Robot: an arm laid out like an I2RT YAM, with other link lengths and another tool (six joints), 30 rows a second.
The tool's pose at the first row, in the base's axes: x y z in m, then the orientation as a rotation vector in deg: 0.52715 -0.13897 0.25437 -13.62 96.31 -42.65
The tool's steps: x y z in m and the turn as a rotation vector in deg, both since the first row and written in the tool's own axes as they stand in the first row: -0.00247 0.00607 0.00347 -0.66 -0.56 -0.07; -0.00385 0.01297 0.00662 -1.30 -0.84 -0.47; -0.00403 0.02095 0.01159 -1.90 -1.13 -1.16; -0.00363 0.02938 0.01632 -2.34 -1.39 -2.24; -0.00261 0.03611 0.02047 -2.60 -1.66 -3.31; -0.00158 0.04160 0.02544 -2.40 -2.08 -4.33; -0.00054 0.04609 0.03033 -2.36 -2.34 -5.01; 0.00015 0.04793 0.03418 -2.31 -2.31 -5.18; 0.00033 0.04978 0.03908 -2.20 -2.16 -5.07
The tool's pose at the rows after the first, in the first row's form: 0.53248 -0.13415 0.25253 -14.33 96.05 -42.03; 0.53742 -0.12916 0.24935 -15.21 96.03 -41.73; 0.54401 -0.12460 0.24443 -16.32 95.99 -41.68; 0.55033 -0.11992 0.23880 -17.64 95.90 -42.05; 0.55555 -0.11669 0.23371 -18.83 95.72 -42.56; 0.56124 -0.11470 0.22929 -19.70 95.21 -43.38; 0.56661 -0.11346 0.22545 -20.34 94.92 -43.85; 0.57048 -0.11373 0.22353 -20.44 94.92 -44.03; 0.57546 -0.11407 0.22194 -20.22 95.02 -44.07
